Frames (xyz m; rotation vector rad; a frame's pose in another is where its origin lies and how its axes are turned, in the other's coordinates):
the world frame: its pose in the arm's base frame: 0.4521 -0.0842 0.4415 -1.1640 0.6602 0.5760
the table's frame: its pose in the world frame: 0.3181 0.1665 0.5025 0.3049 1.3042 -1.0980
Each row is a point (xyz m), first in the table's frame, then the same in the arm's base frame.
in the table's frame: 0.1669 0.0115 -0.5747
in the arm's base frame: 0.0854 0.2320 0.1950
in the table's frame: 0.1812 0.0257 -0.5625
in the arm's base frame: 0.1005 0.2172 0.1846
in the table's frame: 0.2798 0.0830 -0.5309
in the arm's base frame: 0.1483 0.1153 0.1481
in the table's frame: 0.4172 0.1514 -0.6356
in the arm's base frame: 0.0665 -0.0429 0.0949
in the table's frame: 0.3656 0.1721 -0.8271
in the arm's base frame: -0.1259 -0.0187 0.0483
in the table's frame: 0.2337 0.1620 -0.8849
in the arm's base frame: -0.1978 0.1052 0.0305
